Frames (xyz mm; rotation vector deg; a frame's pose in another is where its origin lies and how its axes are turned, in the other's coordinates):
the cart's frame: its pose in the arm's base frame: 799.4 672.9 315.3 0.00 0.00 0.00
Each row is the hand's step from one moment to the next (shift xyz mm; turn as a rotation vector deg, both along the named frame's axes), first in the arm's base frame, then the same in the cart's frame.
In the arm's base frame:
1: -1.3 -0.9 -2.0 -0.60 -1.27 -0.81
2: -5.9 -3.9 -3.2 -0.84 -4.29 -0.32
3: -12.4 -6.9 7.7 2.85 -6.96 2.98
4: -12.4 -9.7 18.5 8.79 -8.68 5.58
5: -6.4 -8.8 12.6 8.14 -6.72 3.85
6: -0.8 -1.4 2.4 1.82 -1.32 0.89
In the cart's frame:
1: -1.3 -0.9 -2.0 -0.60 -1.27 -0.81
2: -5.9 -3.9 -3.2 -0.84 -4.29 -0.32
3: -12.4 -6.9 7.7 2.85 -6.96 2.98
4: -12.4 -9.7 18.5 8.79 -8.68 5.58
5: -6.4 -8.8 12.6 8.14 -6.72 3.85
6: -0.8 -1.4 2.4 1.82 -1.32 0.89

